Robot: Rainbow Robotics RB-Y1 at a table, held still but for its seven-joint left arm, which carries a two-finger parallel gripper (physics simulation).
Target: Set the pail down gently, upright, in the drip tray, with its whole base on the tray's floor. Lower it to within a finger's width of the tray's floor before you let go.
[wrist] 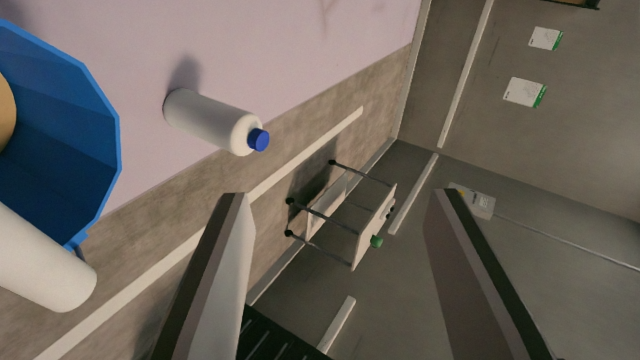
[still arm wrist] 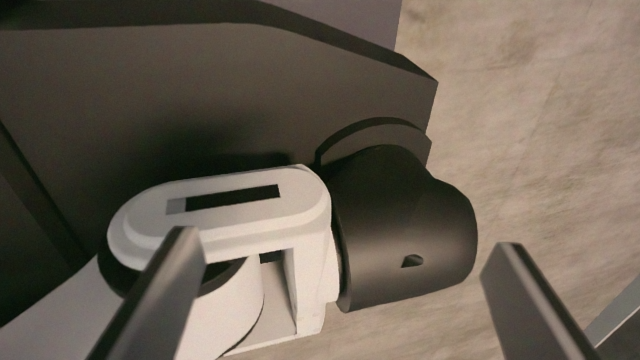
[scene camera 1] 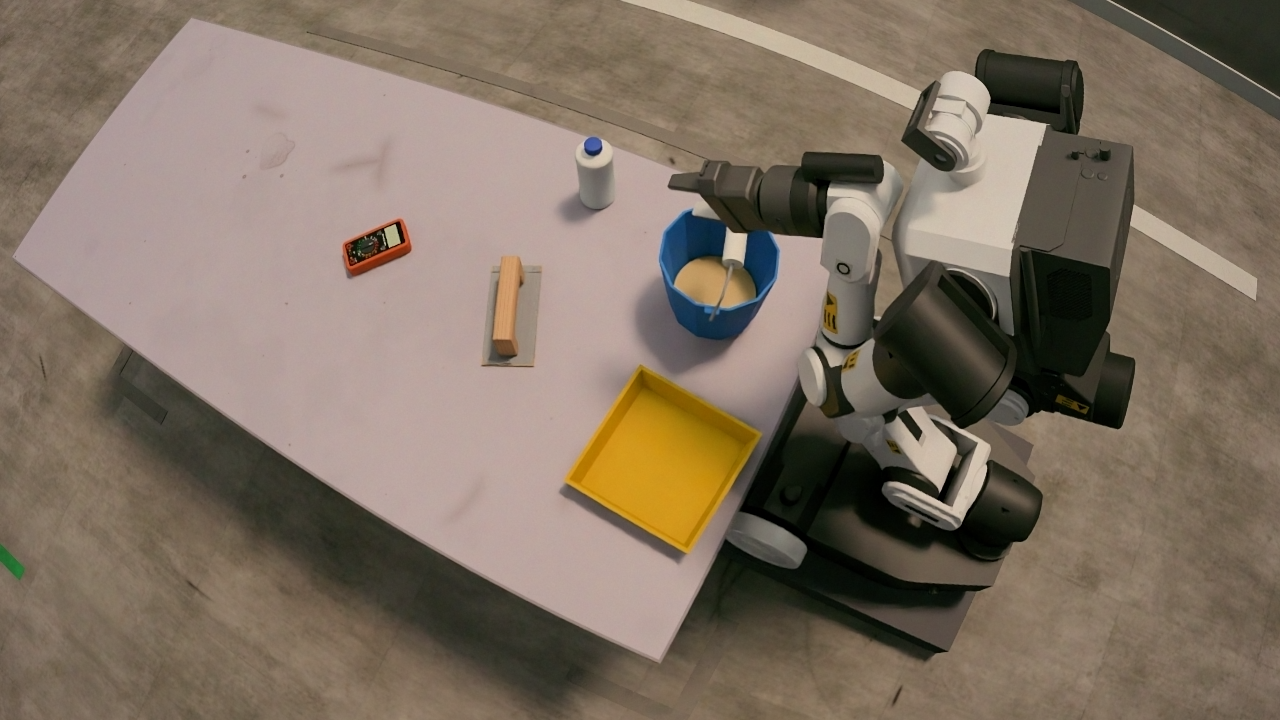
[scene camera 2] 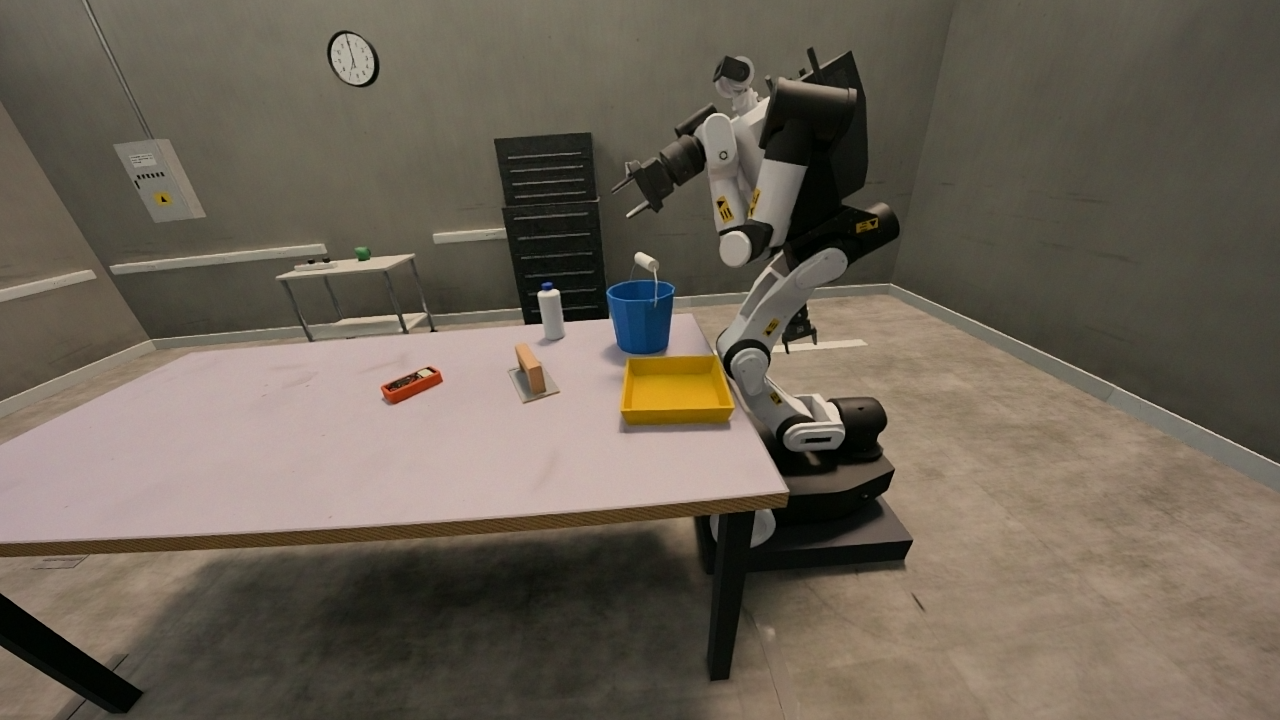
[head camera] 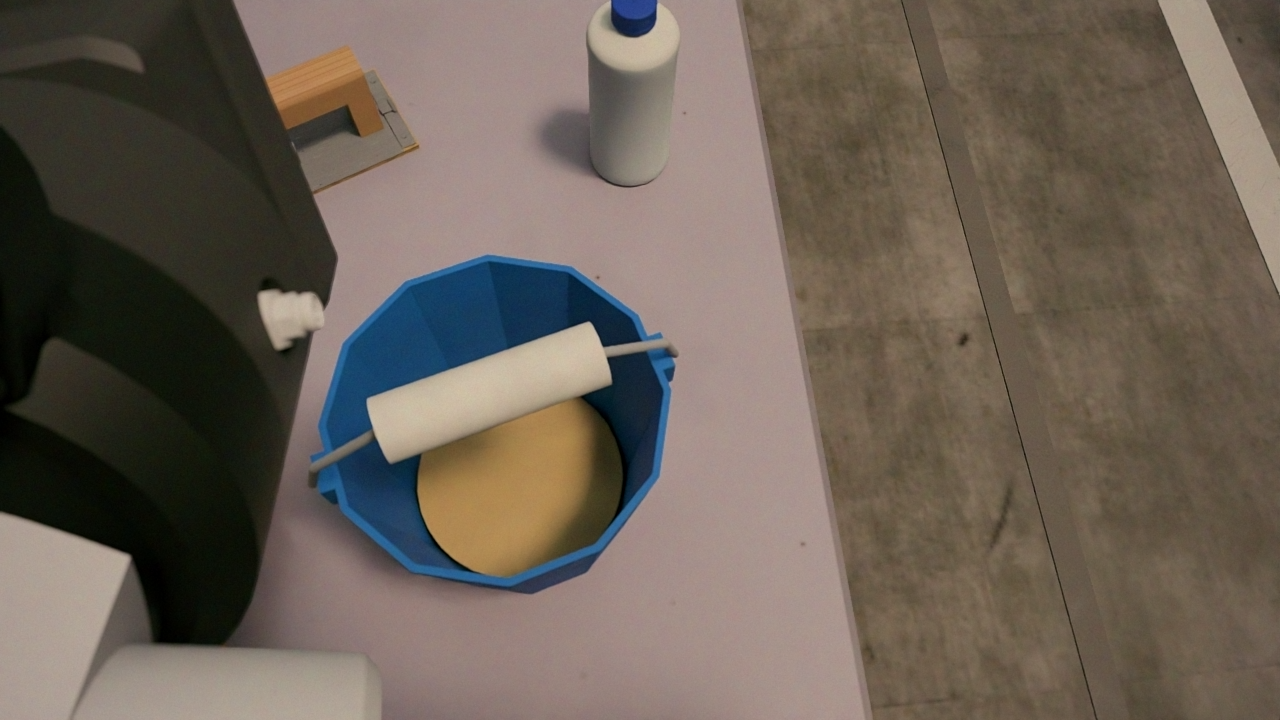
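Note:
The blue pail (head camera: 447, 313) (scene camera 1: 693, 308) (scene camera 2: 637, 326) (wrist: 60, 125) stands upright on the table, outside the drip tray, with a tan disc-like surface inside. Its white handle grip (head camera: 490, 392) (scene camera 1: 733, 249) (scene camera 2: 646, 262) (wrist: 40, 265) is raised above the rim. The yellow drip tray (scene camera 1: 662, 456) (scene camera 2: 675, 415) lies beside the pail near the table's edge, with nothing in it. My gripper (scene camera 1: 673, 181) (scene camera 2: 622, 203) (wrist: 340, 192) is open and empty, high above the table and the pail, with its fingers pointing away from the robot. In the head view my dark arm covers the left side.
A white bottle (head camera: 631, 107) (scene camera 1: 596, 179) (scene camera 2: 551, 315) (wrist: 207, 120) with a blue cap stands beyond the pail. A wooden-handled trowel (head camera: 317, 85) (scene camera 1: 508, 304) (scene camera 2: 529, 368) and an orange multimeter (scene camera 1: 376, 247) (scene camera 2: 411, 385) lie farther along the table (scene camera 1: 358, 358) (scene camera 2: 358, 465).

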